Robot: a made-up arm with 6 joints.
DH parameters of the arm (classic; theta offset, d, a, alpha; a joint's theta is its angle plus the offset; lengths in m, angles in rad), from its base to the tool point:
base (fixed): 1.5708 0.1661 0 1.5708
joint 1: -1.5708 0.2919 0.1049 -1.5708
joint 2: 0 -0.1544 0.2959 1.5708
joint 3: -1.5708 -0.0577 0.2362 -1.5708
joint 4: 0 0.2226 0.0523 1.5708
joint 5: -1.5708 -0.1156 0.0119 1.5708
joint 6: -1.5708 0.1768 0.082 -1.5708
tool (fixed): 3.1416 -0.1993 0 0
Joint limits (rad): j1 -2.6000..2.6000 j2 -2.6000..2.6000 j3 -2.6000..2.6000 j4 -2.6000..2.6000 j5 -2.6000..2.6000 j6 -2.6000..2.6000
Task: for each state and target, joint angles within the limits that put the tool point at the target. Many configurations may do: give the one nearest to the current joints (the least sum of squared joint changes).
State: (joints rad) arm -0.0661 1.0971 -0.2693 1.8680 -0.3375 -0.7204
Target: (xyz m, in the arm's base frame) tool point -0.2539 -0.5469 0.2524
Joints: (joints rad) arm -0.3568 1.6976 -0.5140 1.6672 0.0273 -0.7930
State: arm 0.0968 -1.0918 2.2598 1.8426 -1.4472 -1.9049
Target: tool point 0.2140 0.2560 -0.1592
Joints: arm -0.0494 -0.8015 2.6000 2.0551 -1.5993 -1.6151
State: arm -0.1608 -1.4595 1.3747 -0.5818 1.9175 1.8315
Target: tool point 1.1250 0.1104 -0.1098
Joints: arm -0.0843 -1.5625 1.8890 -0.5890 1.9081 1.8632
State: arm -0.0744 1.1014 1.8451 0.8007 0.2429 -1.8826
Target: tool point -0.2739 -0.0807 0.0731
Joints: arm -0.2116 1.6779 1.5734 0.9329 0.4982 -2.1381
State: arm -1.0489 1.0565 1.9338 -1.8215 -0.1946 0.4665
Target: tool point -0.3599 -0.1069 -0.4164
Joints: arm -0.7372 0.9351 1.7474 -1.8430 -0.2530 0.5527
